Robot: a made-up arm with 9 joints. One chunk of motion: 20 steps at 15 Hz.
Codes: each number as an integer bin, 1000 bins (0 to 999) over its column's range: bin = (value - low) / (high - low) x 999, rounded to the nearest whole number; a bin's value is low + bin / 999 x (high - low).
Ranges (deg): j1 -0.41..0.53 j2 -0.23..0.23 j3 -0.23..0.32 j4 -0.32..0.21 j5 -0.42..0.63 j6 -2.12..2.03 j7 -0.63..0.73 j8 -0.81..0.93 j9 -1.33..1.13
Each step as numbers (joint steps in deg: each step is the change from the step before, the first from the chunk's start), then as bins.
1 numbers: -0.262 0.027 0.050 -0.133 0.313 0.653 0.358 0.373 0.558
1 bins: 157 558 509 352 697 668 726 679 767
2 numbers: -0.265 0.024 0.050 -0.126 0.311 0.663 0.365 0.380 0.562
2 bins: 154 552 509 366 695 670 731 683 768
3 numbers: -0.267 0.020 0.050 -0.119 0.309 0.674 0.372 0.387 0.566
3 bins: 152 543 509 379 694 673 736 687 770
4 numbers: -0.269 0.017 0.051 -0.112 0.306 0.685 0.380 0.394 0.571
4 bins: 150 536 510 392 691 675 742 691 772
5 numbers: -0.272 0.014 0.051 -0.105 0.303 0.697 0.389 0.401 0.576
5 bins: 147 530 510 405 688 678 749 695 774
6 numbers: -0.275 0.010 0.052 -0.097 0.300 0.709 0.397 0.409 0.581
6 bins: 143 521 512 420 685 681 754 700 776
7 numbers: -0.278 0.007 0.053 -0.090 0.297 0.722 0.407 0.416 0.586
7 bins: 140 515 514 434 682 684 762 704 778
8 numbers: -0.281 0.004 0.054 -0.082 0.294 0.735 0.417 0.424 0.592
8 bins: 137 508 516 449 679 687 769 708 781
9 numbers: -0.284 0.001 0.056 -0.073 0.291 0.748 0.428 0.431 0.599
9 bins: 134 502 519 466 676 690 777 713 783
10 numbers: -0.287 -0.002 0.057 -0.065 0.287 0.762 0.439 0.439 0.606
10 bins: 131 495 521 481 673 694 785 717 786
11 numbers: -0.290 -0.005 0.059 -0.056 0.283 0.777 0.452 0.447 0.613
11 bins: 128 489 525 498 669 697 795 722 789
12 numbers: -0.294 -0.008 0.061 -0.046 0.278 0.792 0.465 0.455 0.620
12 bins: 123 482 529 516 664 701 804 726 792
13 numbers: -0.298 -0.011 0.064 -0.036 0.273 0.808 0.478 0.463 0.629
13 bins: 119 476 534 535 659 705 814 731 796
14 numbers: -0.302 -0.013 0.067 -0.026 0.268 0.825 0.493 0.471 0.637
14 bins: 115 471 539 554 655 709 825 735 799
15 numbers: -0.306 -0.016 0.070 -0.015 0.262 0.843 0.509 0.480 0.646
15 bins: 111 465 545 575 649 713 837 741 802
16 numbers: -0.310 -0.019 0.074 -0.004 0.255 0.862 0.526 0.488 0.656
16 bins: 106 458 552 596 642 718 849 745 807
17 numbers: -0.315 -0.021 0.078 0.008 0.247 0.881 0.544 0.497 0.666
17 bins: 101 454 559 618 635 722 862 750 811
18 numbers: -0.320 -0.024 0.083 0.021 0.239 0.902 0.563 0.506 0.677
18 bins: 96 447 569 643 627 727 876 756 815
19 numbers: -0.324 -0.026 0.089 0.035 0.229 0.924 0.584 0.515 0.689
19 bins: 91 443 579 669 617 733 892 761 820
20 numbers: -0.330 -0.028 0.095 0.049 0.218 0.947 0.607 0.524 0.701
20 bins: 85 439 590 696 607 738 909 766 825
